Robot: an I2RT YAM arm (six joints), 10 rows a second.
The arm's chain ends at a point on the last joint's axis. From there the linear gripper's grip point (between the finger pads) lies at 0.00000 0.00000 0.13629 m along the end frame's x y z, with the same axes.
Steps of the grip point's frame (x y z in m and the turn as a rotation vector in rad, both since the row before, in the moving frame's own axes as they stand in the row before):
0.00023 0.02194 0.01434 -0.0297 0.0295 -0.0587
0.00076 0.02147 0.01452 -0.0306 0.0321 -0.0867
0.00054 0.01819 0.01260 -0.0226 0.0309 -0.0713
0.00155 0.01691 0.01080 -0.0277 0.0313 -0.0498
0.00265 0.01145 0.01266 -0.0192 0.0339 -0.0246
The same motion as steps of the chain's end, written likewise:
-0.00391 0.01801 0.01446 -0.0297 0.0295 -0.0587
-0.00379 0.01750 0.01465 -0.0306 0.0321 -0.0867
-0.00378 0.01526 0.01270 -0.0226 0.0309 -0.0713
-0.00281 0.01324 0.01092 -0.0277 0.0313 -0.0498
-0.00200 0.00889 0.01276 -0.0192 0.0339 -0.0246

